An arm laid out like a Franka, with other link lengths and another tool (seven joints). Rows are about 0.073 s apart.
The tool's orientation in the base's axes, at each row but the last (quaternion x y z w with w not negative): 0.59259, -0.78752, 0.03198, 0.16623; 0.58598, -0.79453, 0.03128, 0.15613; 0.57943, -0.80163, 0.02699, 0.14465; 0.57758, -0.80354, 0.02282, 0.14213; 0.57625, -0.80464, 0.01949, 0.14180; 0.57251, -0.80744, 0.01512, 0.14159; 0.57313, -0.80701, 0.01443, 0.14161; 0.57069, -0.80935, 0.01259, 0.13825
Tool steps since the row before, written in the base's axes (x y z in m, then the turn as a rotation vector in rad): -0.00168, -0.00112, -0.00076, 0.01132, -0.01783, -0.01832; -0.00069, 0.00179, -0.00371, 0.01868, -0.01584, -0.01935; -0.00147, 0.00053, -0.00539, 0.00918, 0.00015, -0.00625; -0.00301, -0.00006, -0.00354, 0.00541, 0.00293, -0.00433; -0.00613, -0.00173, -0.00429, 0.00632, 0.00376, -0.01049; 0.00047, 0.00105, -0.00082, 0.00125, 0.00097, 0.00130; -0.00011, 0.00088, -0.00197, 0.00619, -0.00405, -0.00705; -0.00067, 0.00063, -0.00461, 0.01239, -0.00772, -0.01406
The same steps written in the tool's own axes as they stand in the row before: 0.00121, 0.00114, 0.00137, 0.00822, -0.01864, 0.01915; -0.00252, 0.00071, 0.00325, 0.00414, -0.02509, 0.01810; -0.00149, 0.00088, 0.00534, -0.00441, -0.00933, 0.00411; 0.00003, 0.00234, 0.00401, -0.00539, -0.00464, 0.00247; 0.00233, 0.00457, 0.00571, -0.00796, -0.00602, 0.00803; -0.00131, -0.00019, 0.00049, -0.00095, -0.00065, -0.00169; -0.00126, 0.00013, 0.00175, 0.00013, -0.00812, 0.00620; -0.00147, 0.00021, 0.00446, -0.00009, -0.01611, 0.01230
